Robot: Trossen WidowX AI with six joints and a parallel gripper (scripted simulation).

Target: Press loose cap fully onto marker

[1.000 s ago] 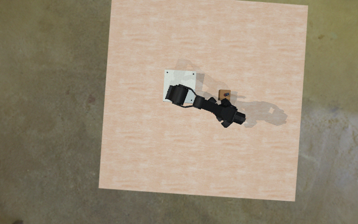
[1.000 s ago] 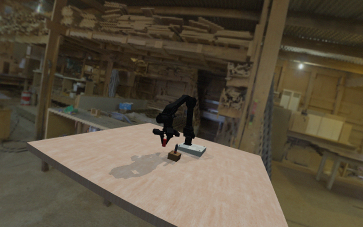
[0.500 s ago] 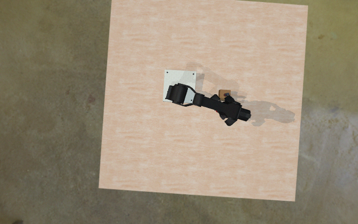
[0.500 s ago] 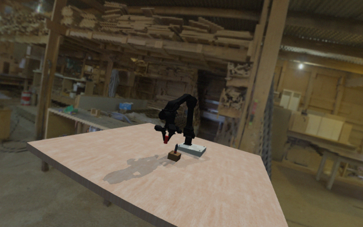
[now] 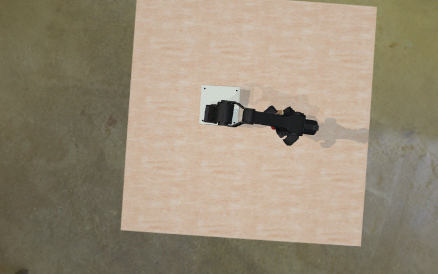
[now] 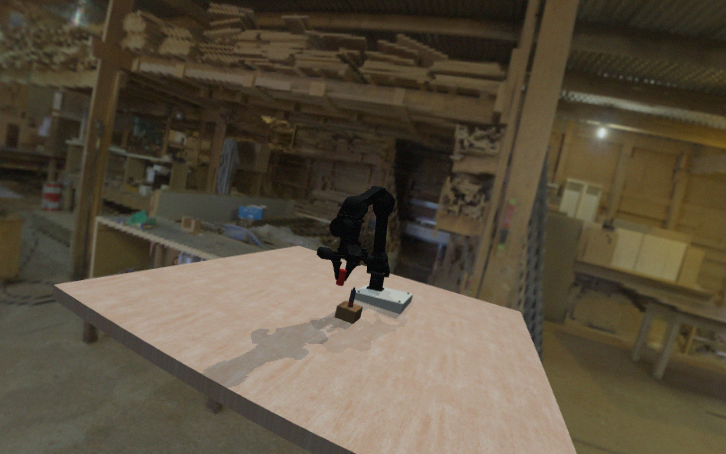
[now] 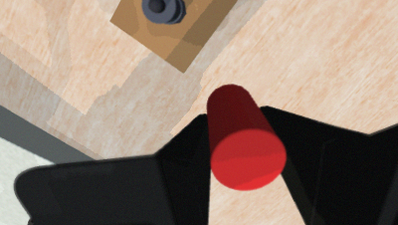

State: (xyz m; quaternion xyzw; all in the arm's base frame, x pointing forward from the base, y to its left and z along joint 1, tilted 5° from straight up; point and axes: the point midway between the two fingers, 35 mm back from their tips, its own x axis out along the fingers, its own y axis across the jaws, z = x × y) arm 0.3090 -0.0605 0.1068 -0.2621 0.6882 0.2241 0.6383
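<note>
The holder block is 2 cm ahead of my gripper tip, 6 cm to the left of it and 9 cm below it. Also, from my gripper tip: red cap (1 cm above).
</note>
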